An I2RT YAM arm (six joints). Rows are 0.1 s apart.
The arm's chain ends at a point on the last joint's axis. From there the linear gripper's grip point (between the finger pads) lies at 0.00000 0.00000 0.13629 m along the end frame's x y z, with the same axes.
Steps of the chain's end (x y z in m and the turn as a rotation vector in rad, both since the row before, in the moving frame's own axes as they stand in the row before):
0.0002 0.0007 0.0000 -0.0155 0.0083 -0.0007
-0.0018 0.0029 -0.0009 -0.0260 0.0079 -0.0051
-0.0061 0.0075 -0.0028 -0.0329 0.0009 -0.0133
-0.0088 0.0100 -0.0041 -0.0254 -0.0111 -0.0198
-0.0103 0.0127 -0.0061 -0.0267 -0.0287 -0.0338
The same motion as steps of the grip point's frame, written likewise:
0.0013 0.0028 0.0000 -0.0155 0.0083 -0.0007
-0.0007 0.0064 -0.0010 -0.0260 0.0079 -0.0051
-0.0059 0.0120 -0.0029 -0.0329 0.0009 -0.0133
-0.0103 0.0135 -0.0042 -0.0254 -0.0111 -0.0198
-0.0141 0.0164 -0.0062 -0.0267 -0.0287 -0.0338

